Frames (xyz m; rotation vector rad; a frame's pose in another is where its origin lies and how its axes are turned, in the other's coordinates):
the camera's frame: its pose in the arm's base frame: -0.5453 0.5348 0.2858 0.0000 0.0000 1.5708
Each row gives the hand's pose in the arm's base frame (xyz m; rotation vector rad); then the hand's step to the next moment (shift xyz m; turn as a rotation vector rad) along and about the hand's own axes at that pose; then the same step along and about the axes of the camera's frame.
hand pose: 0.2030 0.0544 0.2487 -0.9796 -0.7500 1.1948
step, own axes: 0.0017 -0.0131 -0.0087 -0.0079 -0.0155 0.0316
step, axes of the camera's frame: -0.0012 -0.0134 0.0084 -0.0020 0.0236 0.0272
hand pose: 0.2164 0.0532 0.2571 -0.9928 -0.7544 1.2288
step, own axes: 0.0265 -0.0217 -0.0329 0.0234 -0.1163 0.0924
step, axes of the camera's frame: 0.0184 -0.0434 0.0054 0.0369 0.0310 0.1424
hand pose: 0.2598 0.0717 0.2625 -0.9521 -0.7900 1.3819
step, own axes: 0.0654 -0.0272 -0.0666 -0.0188 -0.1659 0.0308
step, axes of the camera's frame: 0.0606 -0.0754 -0.0095 -0.0081 -0.0435 0.1639
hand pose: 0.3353 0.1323 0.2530 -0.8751 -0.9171 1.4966
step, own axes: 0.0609 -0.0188 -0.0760 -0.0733 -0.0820 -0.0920
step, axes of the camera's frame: 0.0681 -0.0700 -0.0174 -0.0590 -0.1250 0.0380
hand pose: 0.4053 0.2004 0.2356 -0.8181 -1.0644 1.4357
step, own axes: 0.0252 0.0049 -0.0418 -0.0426 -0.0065 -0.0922
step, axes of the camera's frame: 0.0318 -0.0331 -0.0174 -0.0271 -0.0934 -0.0300
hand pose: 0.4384 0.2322 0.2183 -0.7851 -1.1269 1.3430
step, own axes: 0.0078 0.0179 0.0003 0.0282 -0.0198 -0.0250
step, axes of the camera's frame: 0.0097 0.0072 -0.0153 0.0294 -0.0267 0.0154
